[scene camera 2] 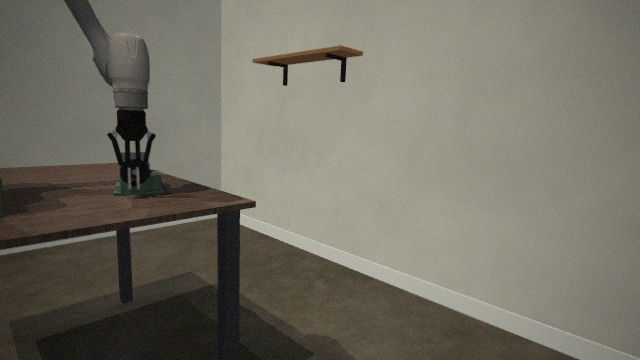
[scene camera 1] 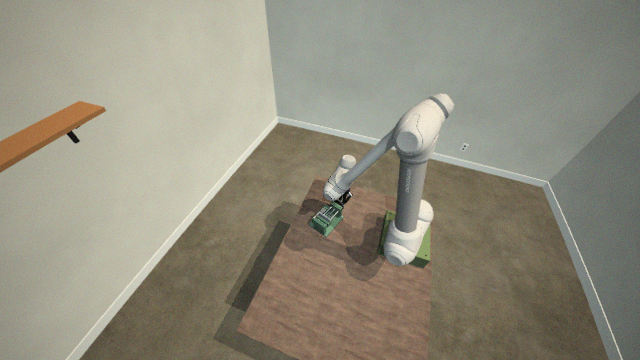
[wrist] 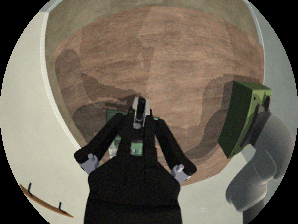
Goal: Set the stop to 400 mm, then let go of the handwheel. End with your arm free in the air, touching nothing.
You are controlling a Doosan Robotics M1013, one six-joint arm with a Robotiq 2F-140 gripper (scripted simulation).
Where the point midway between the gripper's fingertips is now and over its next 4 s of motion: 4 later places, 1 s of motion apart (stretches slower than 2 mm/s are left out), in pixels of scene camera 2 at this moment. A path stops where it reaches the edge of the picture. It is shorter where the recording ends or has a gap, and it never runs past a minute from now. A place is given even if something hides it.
My gripper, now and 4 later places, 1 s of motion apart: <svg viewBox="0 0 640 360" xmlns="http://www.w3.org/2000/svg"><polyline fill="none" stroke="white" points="134,188 135,185 134,150 164,145 134,159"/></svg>
